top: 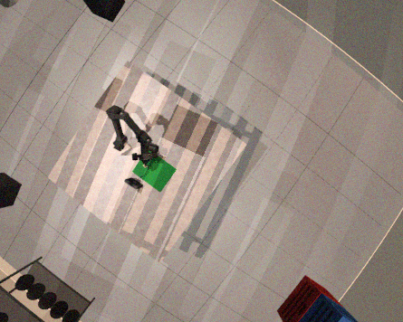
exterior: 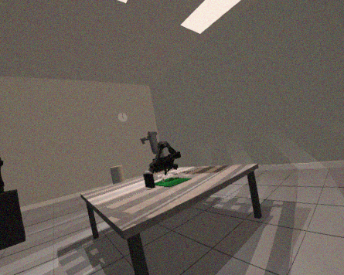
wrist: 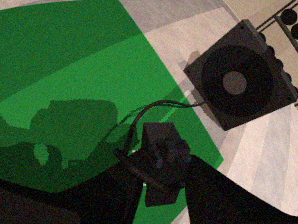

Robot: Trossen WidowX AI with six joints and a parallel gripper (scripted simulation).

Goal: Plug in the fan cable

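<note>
The cream four-pin fan header is 2 cm behind my gripper tip, 3 cm to the right of it and 9 cm below it. The rest, counted from my gripper tip: green board (7 cm ahead, 3 cm to the right, 10 cm below); black fan plug (1 cm below); black fan (2 cm behind, 19 cm to the right, 3 cm below).
</note>
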